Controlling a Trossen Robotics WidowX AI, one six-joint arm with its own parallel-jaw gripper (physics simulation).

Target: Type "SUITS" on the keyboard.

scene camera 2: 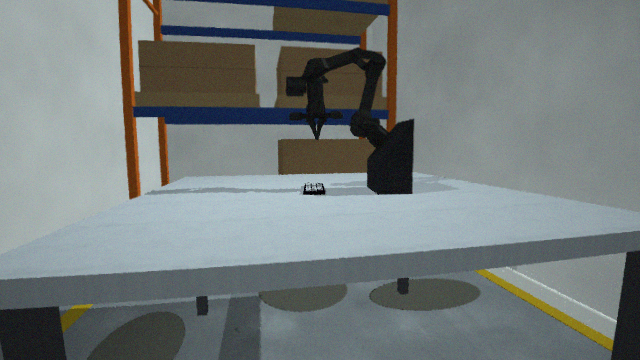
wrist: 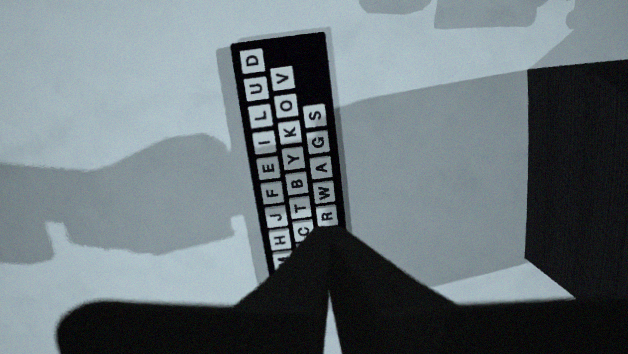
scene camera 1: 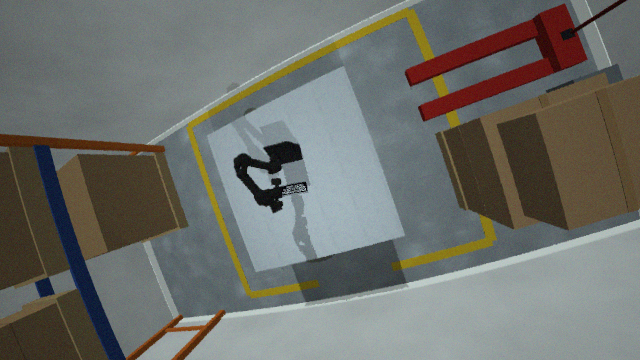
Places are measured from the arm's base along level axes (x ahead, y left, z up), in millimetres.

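Where they show: gripper, fingertip midpoint: (scene camera 2: 317,140) (wrist: 327,239) (scene camera 1: 281,190); arm's base, link origin: (scene camera 2: 384,141) (scene camera 1: 275,155).
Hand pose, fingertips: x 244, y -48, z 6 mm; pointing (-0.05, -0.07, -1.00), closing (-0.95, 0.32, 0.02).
Note:
Things, the pixels of their top centre, and the offset from my fingertips. Level surfaces: height alone.
- black keyboard, top centre: (wrist: 296,178) (scene camera 2: 313,185) (scene camera 1: 293,188) 19 mm left, 16 mm ahead, 165 mm down
- pale table, surface height: 181 mm down
- S key, top centre: (wrist: 315,116) 23 mm right, 12 mm back, 165 mm down
- U key, top centre: (wrist: 256,89) 55 mm right, 23 mm ahead, 165 mm down
- I key, top centre: (wrist: 264,142) 15 mm right, 31 mm ahead, 165 mm down
- T key, top centre: (wrist: 300,208) 44 mm left, 21 mm ahead, 165 mm down
- R key, top centre: (wrist: 327,216) 58 mm left, 3 mm ahead, 165 mm down
The black keyboard (scene camera 1: 295,188) (scene camera 2: 314,189) (wrist: 310,60) with white letter keys lies flat on the pale table (scene camera 1: 350,150) (scene camera 2: 320,230) (wrist: 125,75). In the wrist view its rows run up and down, with the S key (wrist: 315,115), U key (wrist: 256,89), I key (wrist: 264,142) and T key (wrist: 301,208) visible. My gripper (scene camera 2: 316,138) (wrist: 327,239) is shut and empty, pointing down, well above the keyboard. In the wrist view its tips overlap the edge of the R key (wrist: 326,215); the fingers hide the keyboard's lower end.
The black arm base (scene camera 1: 284,151) (scene camera 2: 392,165) (wrist: 575,175) stands on the table beside the keyboard. Shadows of the arm cross the table. A rack (scene camera 1: 60,200) (scene camera 2: 127,100) with cardboard boxes, a red pallet jack (scene camera 1: 562,37) and stacked boxes (scene camera 1: 580,165) stand away from the table.

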